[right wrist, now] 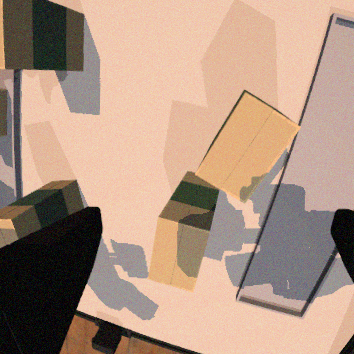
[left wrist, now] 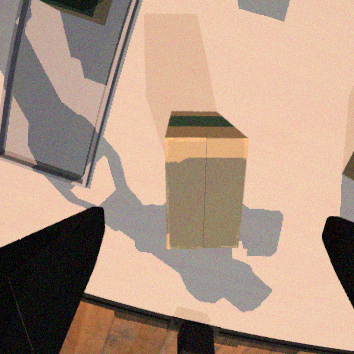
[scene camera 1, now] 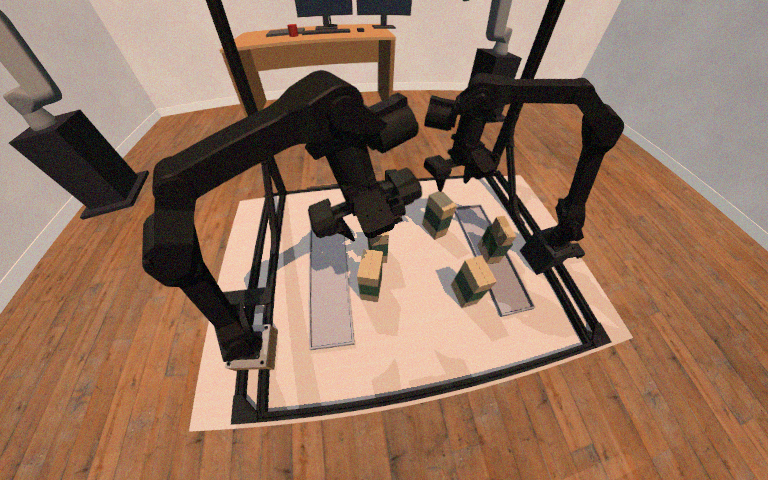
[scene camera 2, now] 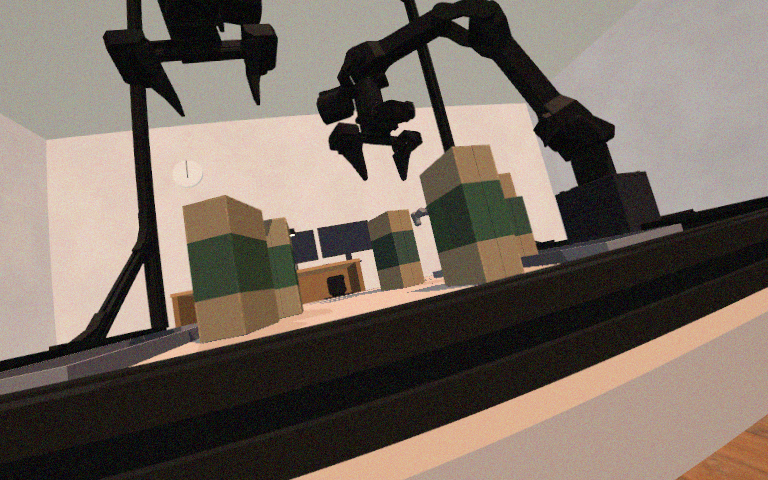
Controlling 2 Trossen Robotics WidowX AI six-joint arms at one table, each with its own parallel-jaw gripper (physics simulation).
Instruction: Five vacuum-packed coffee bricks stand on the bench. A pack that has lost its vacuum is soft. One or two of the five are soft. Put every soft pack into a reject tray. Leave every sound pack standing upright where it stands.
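Places are measured from the left arm's base along level axes (x back, y right, z up), in metres.
Pixels of known places: left gripper, fingertip midpoint: (left wrist: 216, 223) (scene camera 1: 452, 186) (scene camera 2: 386, 180); right gripper, fingertip midpoint: (right wrist: 218, 219) (scene camera 2: 222, 108); left arm's base, origin of the base link: (scene camera 1: 555, 240) (scene camera 2: 598, 183); right arm's base, origin of the base link: (scene camera 1: 247, 345).
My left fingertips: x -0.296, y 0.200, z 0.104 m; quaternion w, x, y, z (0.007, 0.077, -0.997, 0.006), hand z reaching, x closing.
Note:
Ahead of a thing's pixels: the offset from my left fingertips to its top centre. "spot": to the spot under its first point.
Five tan packs with green bands stand upright; softness cannot be told by eye. The front left pack @[dx -0.271, dy -0.130, dz -0.066 m] (scene camera 1: 369, 275) (scene camera 2: 229, 271) (right wrist: 249, 145) is beside the left tray @[dx -0.381, dy -0.053, dz -0.193 m] (scene camera 1: 331, 316) (right wrist: 320, 165). A second pack @[dx -0.220, dy -0.019, dz -0.066 m] (scene camera 1: 380, 247) (scene camera 2: 283, 271) (right wrist: 180, 250) is behind it, partly hidden in scene camera 1. The back pack @[dx -0.006, dy +0.019, dz -0.066 m] (scene camera 1: 438, 215) (scene camera 2: 395, 249) (left wrist: 205, 195), front right pack @[dx -0.022, dy -0.227, dz -0.066 m] (scene camera 1: 474, 281) (scene camera 2: 472, 220) and a pack @[dx +0.125, dy -0.128, dz -0.063 m] (scene camera 1: 497, 240) within the right tray (scene camera 1: 516, 300) stand opposite. My open, empty right gripper (scene camera 2: 220, 109) (right wrist: 216, 215) hangs above the second pack; my open, empty left gripper (scene camera 1: 454, 185) (scene camera 2: 384, 180) (left wrist: 214, 215) hangs above the back pack.
A black frame rail @[spot: dx -0.214, dy -0.421, dz -0.186 m] (scene camera 1: 430, 387) (scene camera 2: 396, 362) runs along the bench edge, with upright posts at the back. The arms stand at both sides. The right arm blocks part of the left tray in scene camera 1. A desk (scene camera 1: 317, 38) with monitors is behind.

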